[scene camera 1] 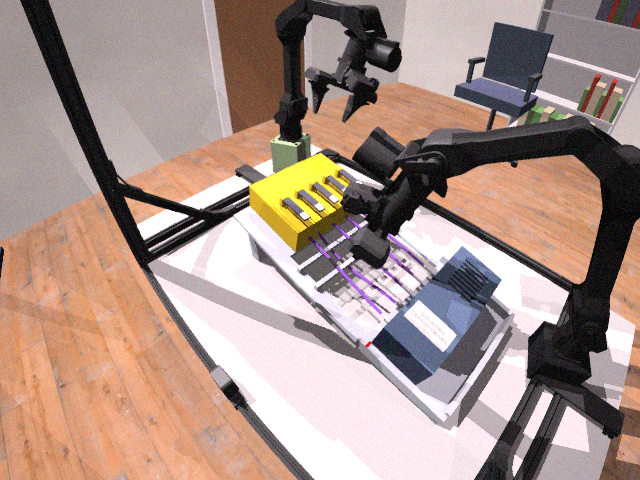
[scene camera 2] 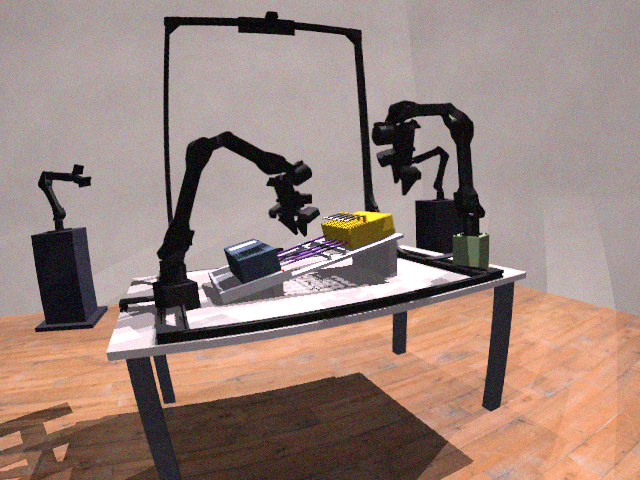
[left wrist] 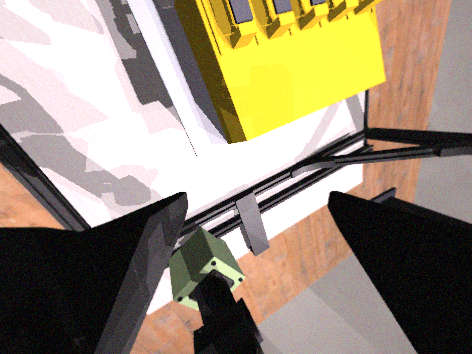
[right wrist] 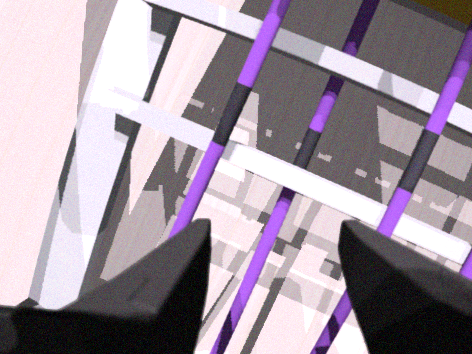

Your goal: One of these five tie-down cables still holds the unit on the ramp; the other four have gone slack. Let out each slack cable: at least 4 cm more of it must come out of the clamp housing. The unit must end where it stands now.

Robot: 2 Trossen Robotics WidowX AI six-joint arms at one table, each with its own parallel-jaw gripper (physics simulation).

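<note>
The dark blue unit sits low on the white ramp. The yellow clamp housing stands at its upper end, with grey levers on top. Purple cables run between them. In the right wrist view, the leftmost cable passes behind one finger, the second cable runs below the gap between the fingertips, and the third cable passes behind the other finger. My right gripper is partly open and empty above them. My left gripper is wide open and empty, high beyond the housing.
White crossbars span the ramp under the cables. A green block carries the left arm. A black frame rises over the table, and black rails run along its edges. A red mark is on the ramp's side beside the unit.
</note>
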